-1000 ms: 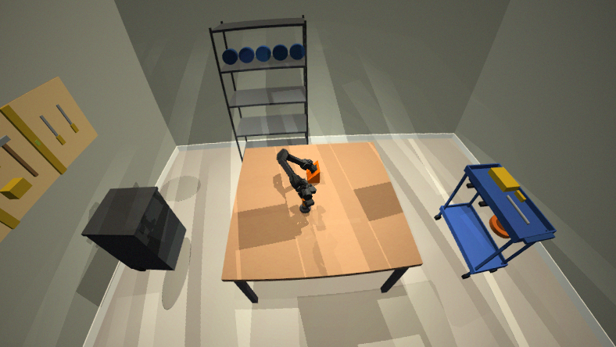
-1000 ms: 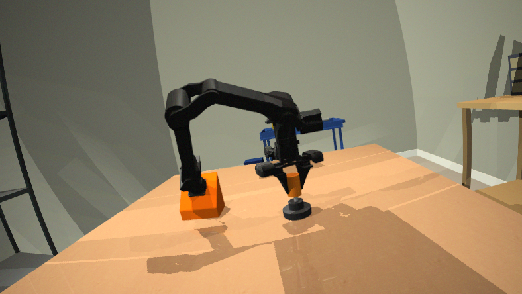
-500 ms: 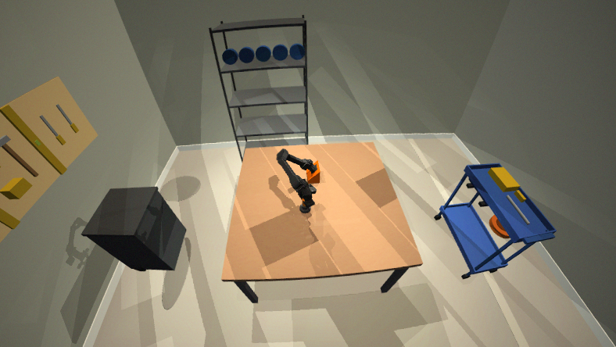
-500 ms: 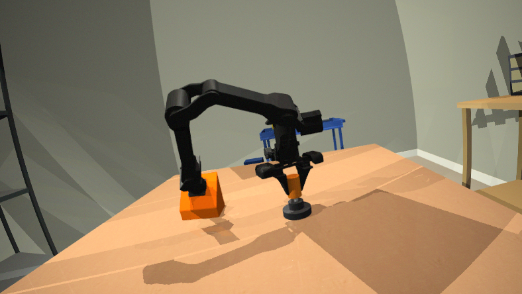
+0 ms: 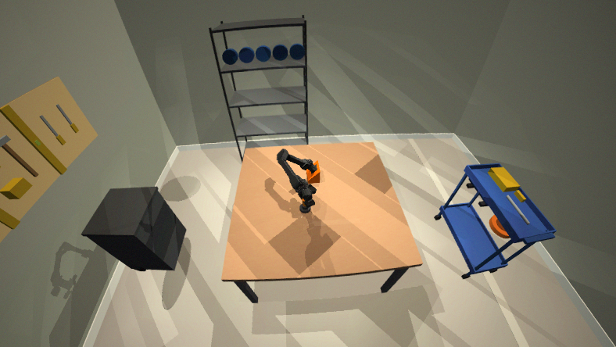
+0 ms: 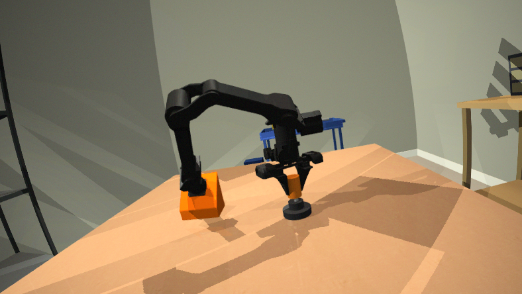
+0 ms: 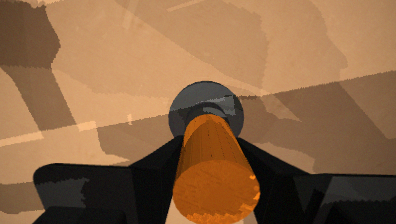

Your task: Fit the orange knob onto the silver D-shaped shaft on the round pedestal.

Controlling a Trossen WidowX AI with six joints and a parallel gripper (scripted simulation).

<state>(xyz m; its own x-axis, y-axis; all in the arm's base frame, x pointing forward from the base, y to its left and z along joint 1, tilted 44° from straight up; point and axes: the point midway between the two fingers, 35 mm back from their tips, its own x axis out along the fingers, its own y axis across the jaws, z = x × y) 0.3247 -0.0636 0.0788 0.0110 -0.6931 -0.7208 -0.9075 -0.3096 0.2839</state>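
My gripper tip is now 4 cm above the pedestal. Round my gripper tip: orange knob 3 cm above.
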